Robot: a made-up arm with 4 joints.
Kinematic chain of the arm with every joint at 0, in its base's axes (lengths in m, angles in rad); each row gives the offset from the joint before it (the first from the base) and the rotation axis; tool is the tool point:
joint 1: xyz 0 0 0.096 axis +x
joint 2: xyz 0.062 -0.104 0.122 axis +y
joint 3: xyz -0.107 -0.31 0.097 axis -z
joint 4: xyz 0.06 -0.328 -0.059 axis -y
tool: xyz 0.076 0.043 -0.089
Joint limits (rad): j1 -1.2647..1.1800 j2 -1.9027..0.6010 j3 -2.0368..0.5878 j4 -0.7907..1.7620
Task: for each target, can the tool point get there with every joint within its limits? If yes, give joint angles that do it. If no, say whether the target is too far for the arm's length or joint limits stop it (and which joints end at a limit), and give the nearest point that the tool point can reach.
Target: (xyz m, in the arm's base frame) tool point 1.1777 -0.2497 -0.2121
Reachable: no: too far | nearest point 0.3064 -0.2653 -0.2313 | short by 0.872 m
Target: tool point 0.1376 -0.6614 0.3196
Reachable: yes | joints -0.1206 -1.5465 -0.1409 -0.4470
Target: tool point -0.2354 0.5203 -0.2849
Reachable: no: joint limits stop it (at a limit: joint 1, joint 2, joint 3) | nearest point 0.1146 -0.0774 -0.1173 | short by 0.713 m
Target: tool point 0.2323 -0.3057 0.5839
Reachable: yes | joints -0.7208 -0.6845 -0.7809 -0.4292
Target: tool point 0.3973 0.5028 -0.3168
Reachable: no: joint limits stop it (at a limit: joint 1, joint 2) | nearest point 0.1821 -0.0908 -0.2250 | short by 0.638 m
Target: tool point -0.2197 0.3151 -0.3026
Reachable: no: joint limits stop it (at a limit: joint 1, joint 2, joint 3) | nearest point 0.1168 -0.0779 -0.1231 | short by 0.548 m
